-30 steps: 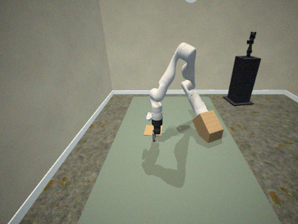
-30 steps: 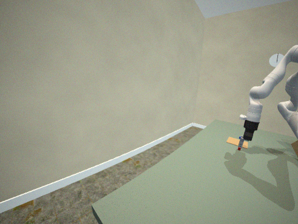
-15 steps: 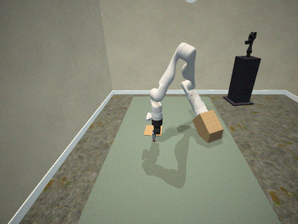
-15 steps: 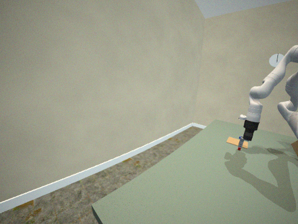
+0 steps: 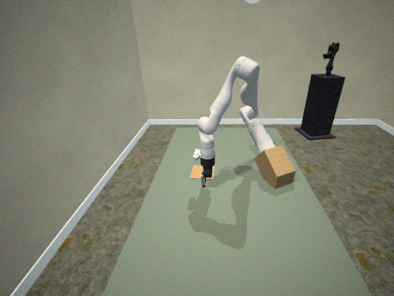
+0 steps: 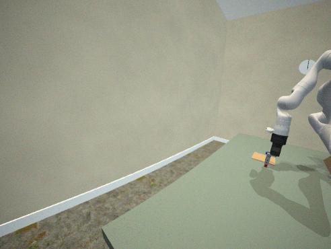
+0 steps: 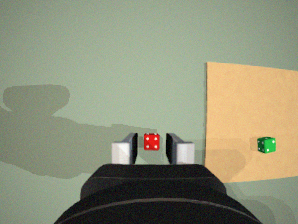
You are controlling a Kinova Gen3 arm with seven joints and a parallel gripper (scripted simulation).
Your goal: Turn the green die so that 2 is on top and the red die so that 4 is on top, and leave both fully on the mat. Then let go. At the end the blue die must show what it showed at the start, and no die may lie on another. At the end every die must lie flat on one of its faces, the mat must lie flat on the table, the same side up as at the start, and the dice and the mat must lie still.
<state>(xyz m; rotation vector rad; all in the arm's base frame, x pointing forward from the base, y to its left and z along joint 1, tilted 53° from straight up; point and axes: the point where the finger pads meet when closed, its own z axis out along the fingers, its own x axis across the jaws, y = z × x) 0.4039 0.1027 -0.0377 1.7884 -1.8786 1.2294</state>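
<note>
Now: the red die 3 cm below my hand. Also, from my hand: tan mat: 1 cm behind, 13 cm to the right, 4 cm below; then blue die: 5 cm behind, 25 cm to the right, 3 cm below; then green die: 3 cm behind, 13 cm to the right, 3 cm below.
</note>
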